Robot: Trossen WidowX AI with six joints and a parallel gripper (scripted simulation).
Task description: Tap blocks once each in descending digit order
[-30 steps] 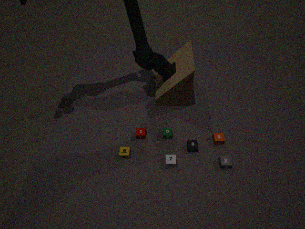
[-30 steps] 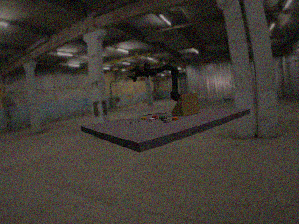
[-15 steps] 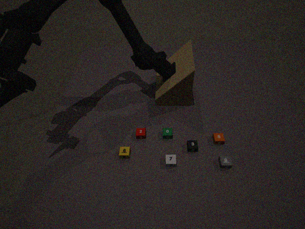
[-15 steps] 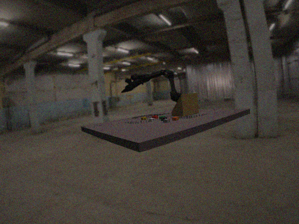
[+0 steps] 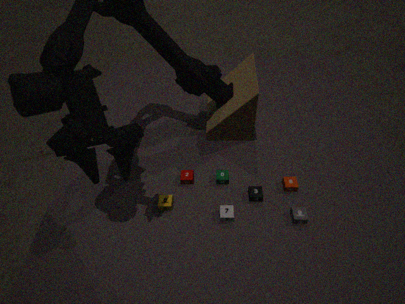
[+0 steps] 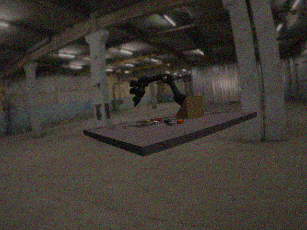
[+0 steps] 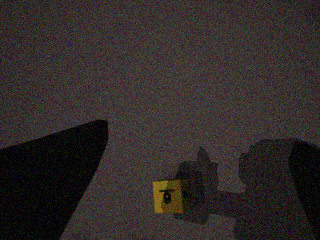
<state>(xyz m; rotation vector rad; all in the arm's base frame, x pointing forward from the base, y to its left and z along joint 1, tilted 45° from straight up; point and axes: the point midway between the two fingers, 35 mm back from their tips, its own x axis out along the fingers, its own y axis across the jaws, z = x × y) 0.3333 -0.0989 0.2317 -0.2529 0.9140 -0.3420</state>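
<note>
My gripper tip is 1 cm past the grey block, 39 cm to the right of it and 14 cm above it. Round my gripper tip: white block: 1 cm behind, 23 cm to the left, 14 cm below; then red block: 12 cm behind, 13 cm to the left, 14 cm below; then yellow block: 4 cm behind, 8 cm to the left, 14 cm below.
</note>
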